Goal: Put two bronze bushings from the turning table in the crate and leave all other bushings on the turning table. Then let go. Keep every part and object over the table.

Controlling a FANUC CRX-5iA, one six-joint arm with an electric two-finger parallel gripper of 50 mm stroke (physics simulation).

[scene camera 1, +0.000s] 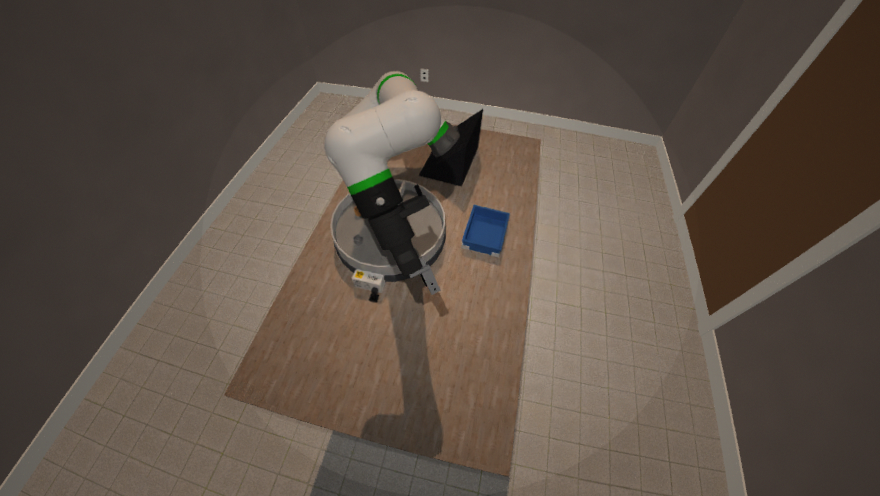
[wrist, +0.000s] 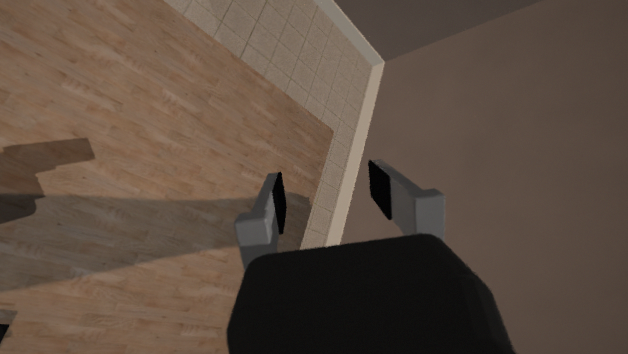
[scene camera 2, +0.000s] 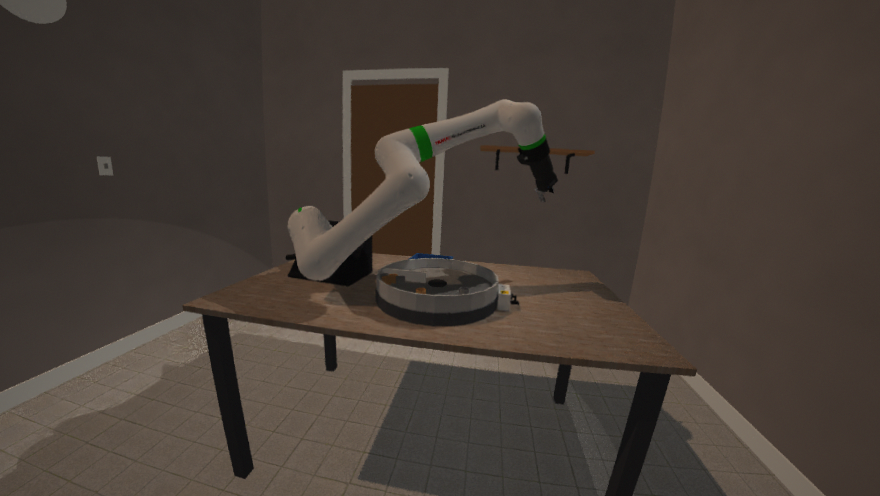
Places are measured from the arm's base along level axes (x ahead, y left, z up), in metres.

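Pixels of known places: gripper, fingertip midpoint: point(scene camera 1: 432, 288) point(wrist: 326, 184) point(scene camera 2: 547, 196); arm's base, origin of the base link: point(scene camera 1: 447, 145).
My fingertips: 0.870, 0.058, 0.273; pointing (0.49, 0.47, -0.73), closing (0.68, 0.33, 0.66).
For each thing: its top centre in the pictures, then the offset to it from my fingertips, as dx, dy, dz. "spot": a spot on its surface instead. Level surfaces: height alone.
- orange-bronze bushing, middle of its top: point(scene camera 2: 421, 289) point(scene camera 1: 358, 209) -0.458, -0.352, -0.295
- brownish shape, middle of its top: point(scene camera 2: 393, 275) -0.572, -0.228, -0.295
- blue crate, middle of its top: point(scene camera 1: 486, 226) point(scene camera 2: 431, 258) -0.470, +0.143, -0.323
- white box, surface spot: point(scene camera 2: 504, 297) spot: -0.187, -0.296, -0.326
- wooden table, its level: dz -0.373
The turning table point(scene camera 1: 388, 269) point(scene camera 2: 431, 303) is a round tray with a light grey wall. An orange-bronze bushing point(scene camera 1: 357, 211) point(scene camera 2: 420, 290) lies in it, partly hidden by the arm in scene camera 1. A grey bushing point(scene camera 1: 358, 239) point(scene camera 2: 463, 290) lies near it. A brownish shape point(scene camera 2: 391, 279) shows near the left wall in scene camera 2, too unclear to name. The arm hides part of the turning table. The blue crate point(scene camera 1: 483, 247) point(scene camera 2: 431, 256) stands beside it; no bushing shows inside. My gripper point(scene camera 1: 433, 288) point(scene camera 2: 542, 198) point(wrist: 326, 184) is open and empty, high above the wooden table, past the turning table's rim.
A white box point(scene camera 1: 367, 280) point(scene camera 2: 504, 297) with a yellow mark and a black knob stands against the turning table's outer side. A black wedge-shaped stand point(scene camera 1: 451, 166) is at the robot's base end of the wooden table point(scene camera 1: 468, 369) point(scene camera 2: 554, 335). The table's corner and edges show in the wrist view.
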